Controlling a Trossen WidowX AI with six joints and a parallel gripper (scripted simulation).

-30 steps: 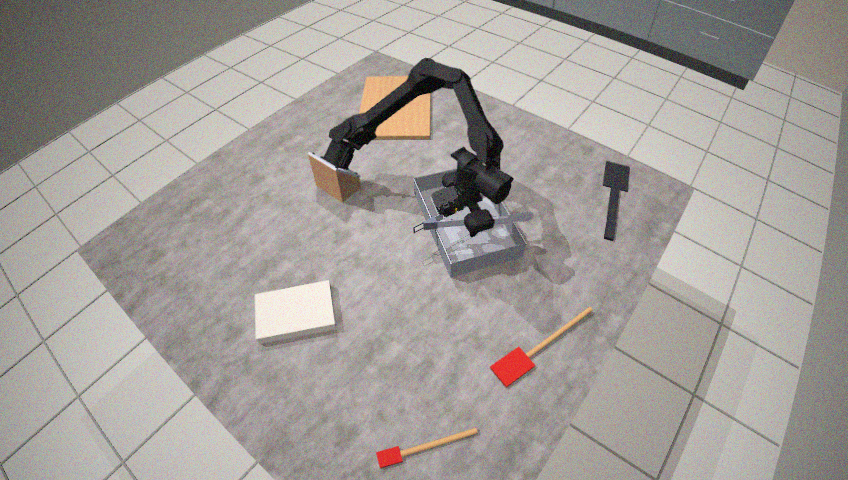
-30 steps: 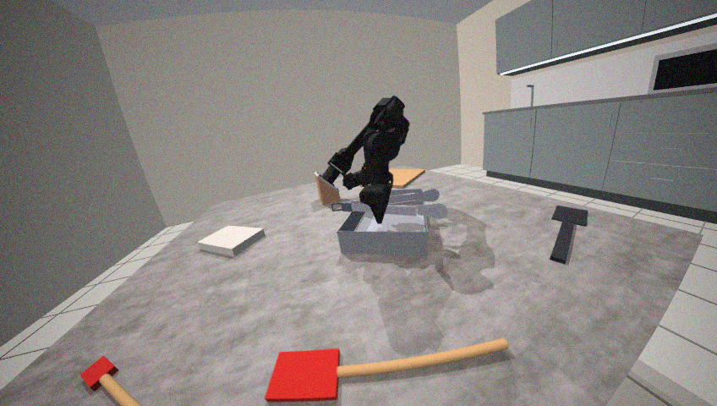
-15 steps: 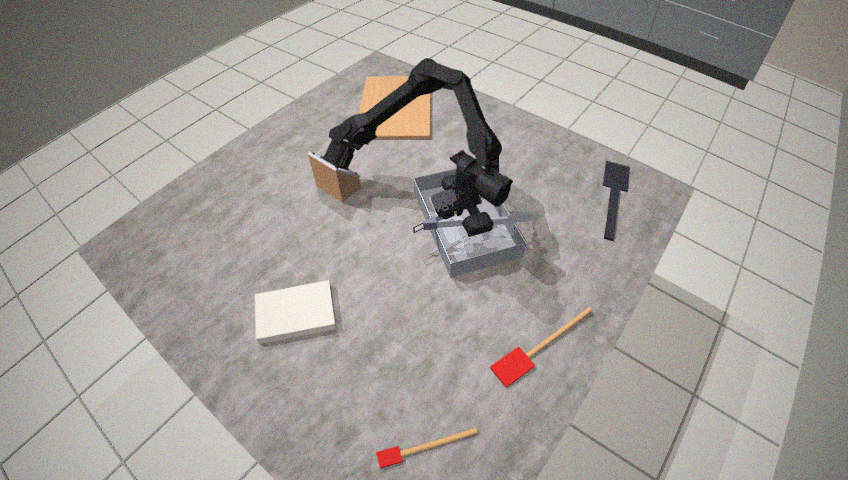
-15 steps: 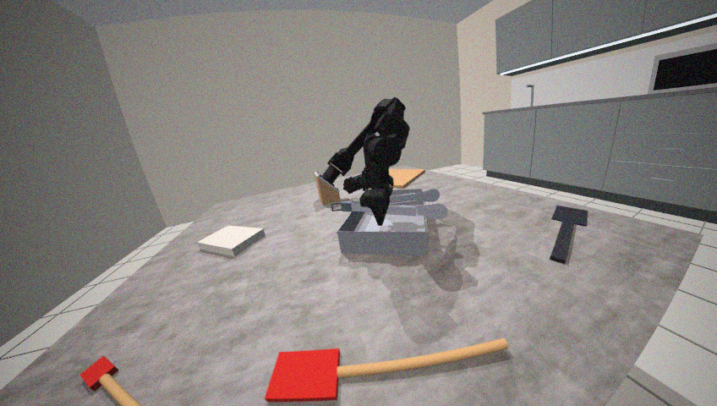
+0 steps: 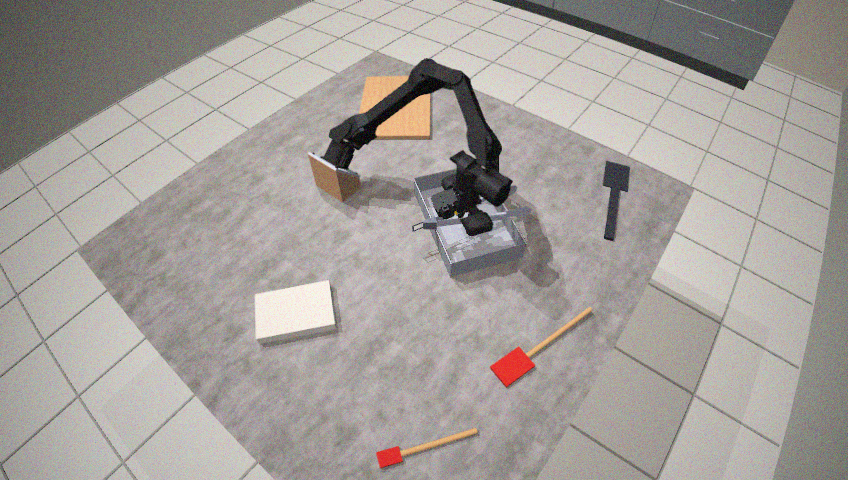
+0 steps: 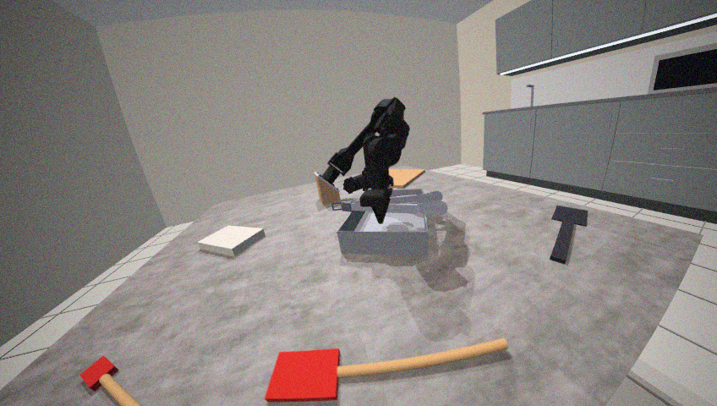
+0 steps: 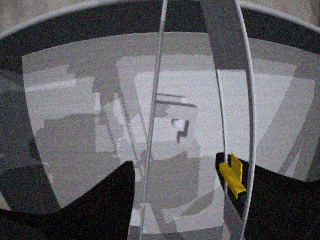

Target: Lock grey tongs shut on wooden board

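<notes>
Right now my gripper tip is 3 cm to the right of the grey roasting tin and 1 cm past it. From my gripper tip the other things lie so: white block (42 cm to the right, 21 cm behind, 2 cm below); then yellow lock slider (4 cm above, 2 cm behind); then black spatula (37 cm to the left, 30 cm ahead, 3 cm below).
</notes>
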